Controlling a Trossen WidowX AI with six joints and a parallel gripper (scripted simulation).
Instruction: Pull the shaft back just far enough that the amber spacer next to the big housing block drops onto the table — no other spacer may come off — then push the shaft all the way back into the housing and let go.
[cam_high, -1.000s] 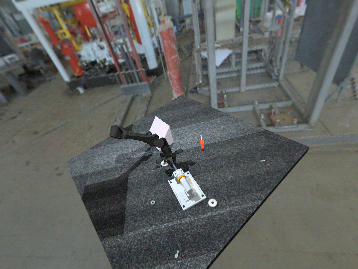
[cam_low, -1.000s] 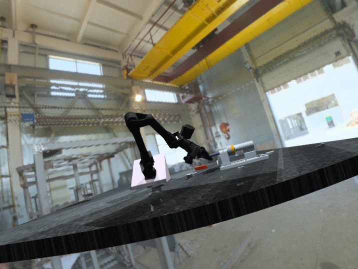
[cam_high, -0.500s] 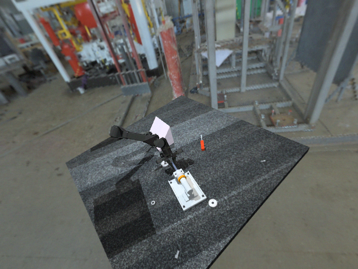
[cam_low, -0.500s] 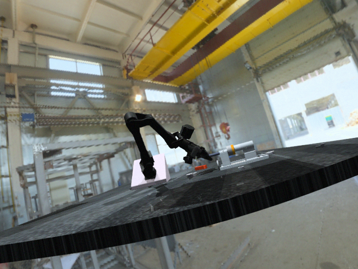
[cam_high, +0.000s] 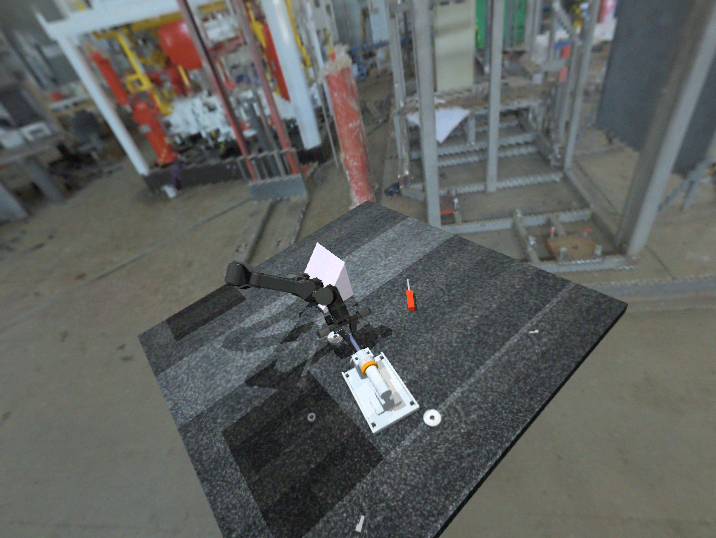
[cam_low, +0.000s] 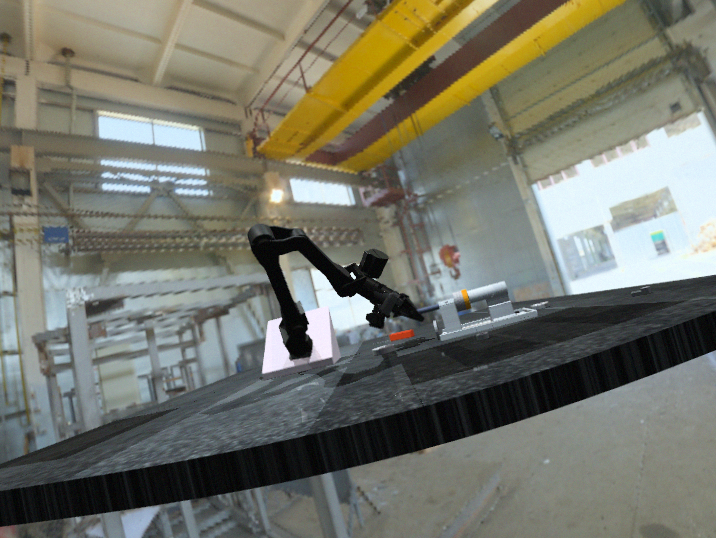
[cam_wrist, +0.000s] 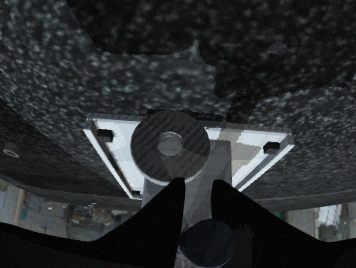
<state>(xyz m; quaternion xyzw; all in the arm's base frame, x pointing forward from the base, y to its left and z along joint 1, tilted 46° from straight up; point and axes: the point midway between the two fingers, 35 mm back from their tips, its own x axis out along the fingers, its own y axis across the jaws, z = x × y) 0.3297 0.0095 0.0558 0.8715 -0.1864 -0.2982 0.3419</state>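
The thin dark blue shaft is 5 cm ahead of my gripper tip, 2 cm above it and 1 cm to the right of it. From my gripper tip the other things lie so: amber spacer 12 cm ahead, 2 cm above, 1 cm to the right; then white block 16 cm ahead, 2 cm to the right, 1 cm below; then grey round piece 12 cm behind, 5 cm below, 2 cm to the right.
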